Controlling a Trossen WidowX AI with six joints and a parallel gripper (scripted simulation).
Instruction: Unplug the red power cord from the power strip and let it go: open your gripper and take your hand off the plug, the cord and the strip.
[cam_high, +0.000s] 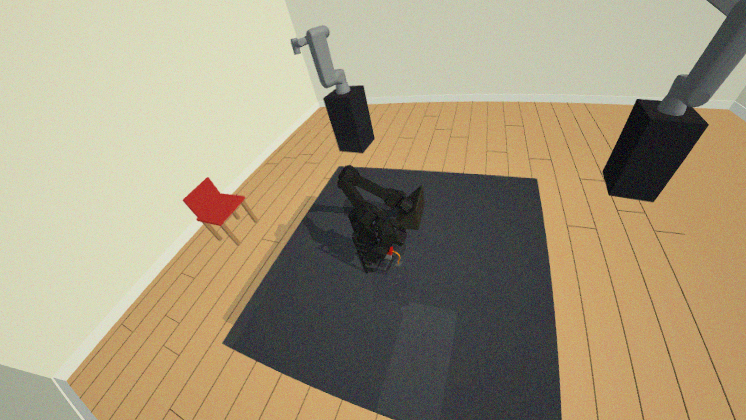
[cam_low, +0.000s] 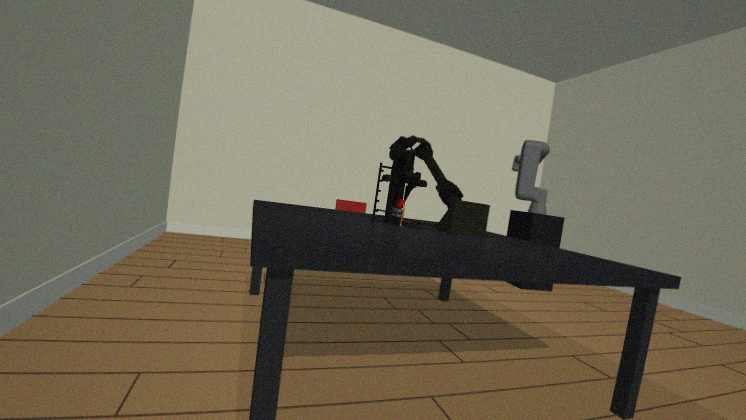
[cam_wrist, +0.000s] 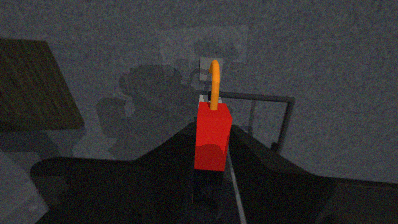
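My gripper tip is 30 mm to the left of the red plug.
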